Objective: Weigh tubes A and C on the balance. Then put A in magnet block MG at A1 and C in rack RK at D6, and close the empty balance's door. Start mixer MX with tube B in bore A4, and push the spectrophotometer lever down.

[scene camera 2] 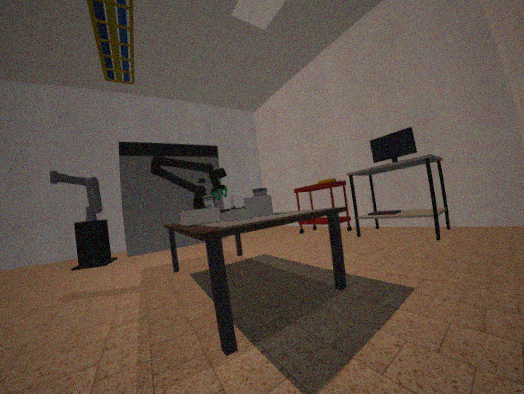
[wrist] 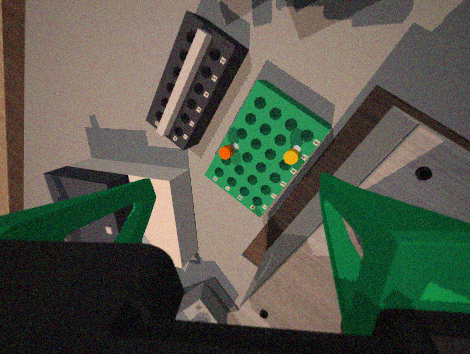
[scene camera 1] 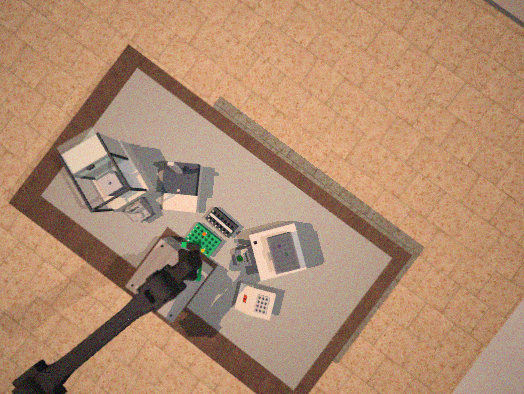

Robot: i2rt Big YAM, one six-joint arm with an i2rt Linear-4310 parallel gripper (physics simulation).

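Pixels of known places: gripper, fingertip midpoint: [scene camera 2: 222, 198] [wrist: 231, 185] [scene camera 1: 200, 253]; arm's base, origin of the base link: [scene camera 2: 199, 209].
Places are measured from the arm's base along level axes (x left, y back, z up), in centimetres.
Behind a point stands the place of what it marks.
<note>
My gripper [scene camera 1: 192, 260] [scene camera 2: 219, 193] {x 0.5, y -18.5, z 6.1 cm} [wrist: 231, 185] {x 0.5, y -18.5, z 6.1 cm} is open and empty, above and beside the green rack [scene camera 1: 212, 243] {x 0.4, y -21.1, z -7.1 cm} [wrist: 256, 143] {x 4.0, y -20.2, z -8.7 cm}. In the wrist view, an orange-capped tube [wrist: 225, 153] {x 5.5, y -21.5, z -4.6 cm} stands near the rack's left edge and a yellow-capped tube [wrist: 291, 157] {x 0.7, y -16.7, z -4.6 cm} near its right edge; their letters are not readable. The black magnet block [scene camera 1: 230, 231] {x -0.8, y -30.5, z -5.2 cm} [wrist: 240, 55] {x -1.6, y -27.7, z -8.6 cm} with a white bar stands beside the rack; no capped tube shows in it. The glass-walled balance [scene camera 1: 80, 152] {x 56.3, y -11.2, z 10.8 cm} is at the table's left; its door state is unclear. The spectrophotometer lever and tube B cannot be identified.
A white-and-dark device [scene camera 1: 180, 202] {x 22.2, y -22.6, z -5.6 cm} [wrist: 162, 210] {x 19.4, y -22.9, z -5.6 cm} stands between balance and rack. A white device [scene camera 1: 265, 267] {x -20.0, y -33.1, z 3.4 cm} with a grey recess, a small box with a green button [scene camera 1: 240, 258] {x -11.7, y -26.8, z -2.9 cm} and a keypad box [scene camera 1: 252, 307] {x -30.0, y -17.2, z -3.8 cm} stand right. A grey brown-edged plate [scene camera 1: 145, 270] {x 9.8, y 4.3, z -0.2 cm} lies under the arm.
</note>
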